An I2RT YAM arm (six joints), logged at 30 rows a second.
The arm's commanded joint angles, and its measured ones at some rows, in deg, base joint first. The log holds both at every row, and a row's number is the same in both.
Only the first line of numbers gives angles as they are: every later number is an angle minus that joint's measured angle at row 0.
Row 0, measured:
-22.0 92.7 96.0 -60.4 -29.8 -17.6
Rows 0 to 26, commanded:
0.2 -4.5 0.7 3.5 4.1 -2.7
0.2 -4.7 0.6 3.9 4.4 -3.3
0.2 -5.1 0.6 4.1 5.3 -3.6
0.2 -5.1 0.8 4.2 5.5 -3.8
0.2 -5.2 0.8 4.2 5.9 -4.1
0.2 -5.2 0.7 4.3 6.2 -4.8
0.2 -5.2 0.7 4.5 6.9 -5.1
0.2 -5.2 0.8 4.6 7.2 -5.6
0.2 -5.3 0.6 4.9 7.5 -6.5
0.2 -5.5 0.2 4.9 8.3 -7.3
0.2 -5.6 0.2 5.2 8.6 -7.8
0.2 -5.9 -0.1 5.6 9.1 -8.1
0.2 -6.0 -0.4 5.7 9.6 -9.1
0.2 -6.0 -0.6 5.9 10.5 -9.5
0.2 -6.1 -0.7 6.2 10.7 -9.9
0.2 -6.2 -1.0 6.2 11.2 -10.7
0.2 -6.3 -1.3 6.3 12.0 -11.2
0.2 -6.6 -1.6 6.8 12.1 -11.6
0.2 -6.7 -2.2 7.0 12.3 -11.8
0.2 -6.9 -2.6 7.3 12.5 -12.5
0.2 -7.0 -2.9 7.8 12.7 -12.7
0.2 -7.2 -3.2 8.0 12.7 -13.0
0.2 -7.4 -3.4 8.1 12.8 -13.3
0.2 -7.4 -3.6 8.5 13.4 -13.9
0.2 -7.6 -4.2 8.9 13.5 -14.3
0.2 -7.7 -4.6 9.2 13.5 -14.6
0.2 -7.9 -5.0 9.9 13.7 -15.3
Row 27, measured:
0.0 -4.8 -3.8 5.2 12.5 -12.4
